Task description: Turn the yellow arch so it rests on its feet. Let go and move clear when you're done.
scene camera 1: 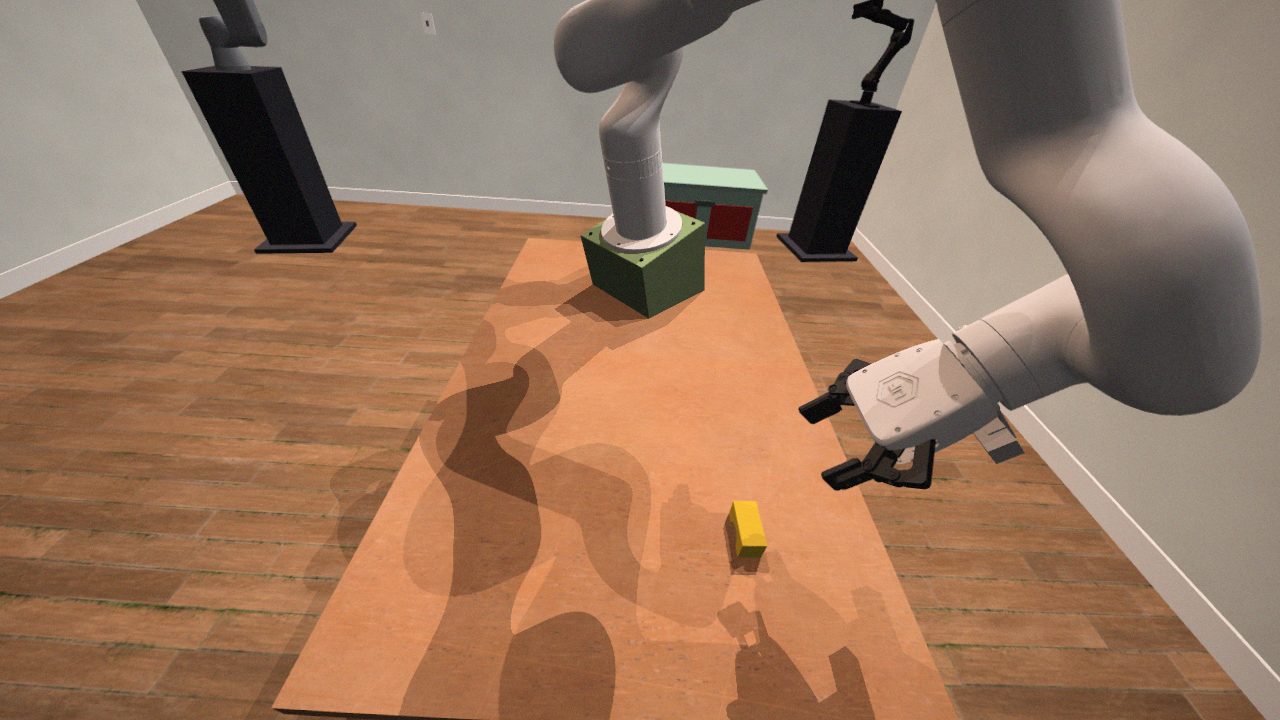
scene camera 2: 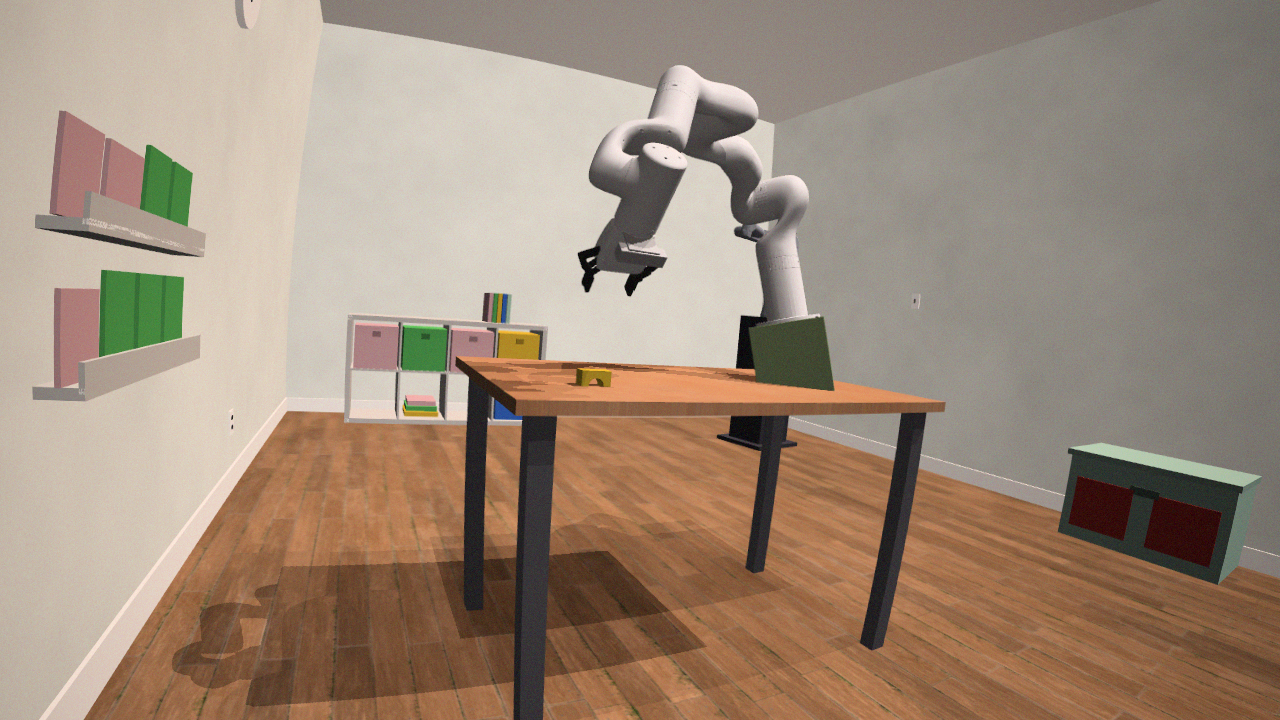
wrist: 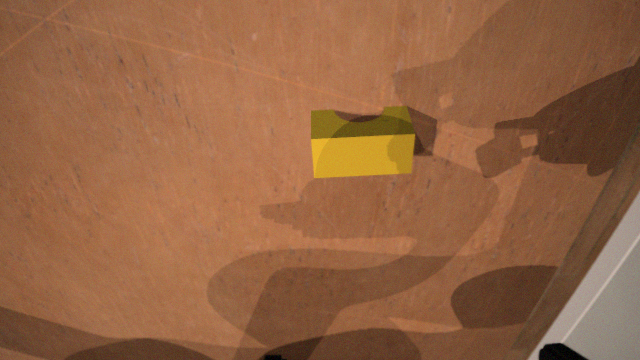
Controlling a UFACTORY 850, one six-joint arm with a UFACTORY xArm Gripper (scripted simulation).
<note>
In view: my gripper (scene camera 1: 815, 447) and a yellow arch (scene camera 1: 750, 540).
The yellow arch is seen too in the wrist view (wrist: 385, 145). My gripper also shows in scene camera 2 (scene camera 2: 606, 289).
</note>
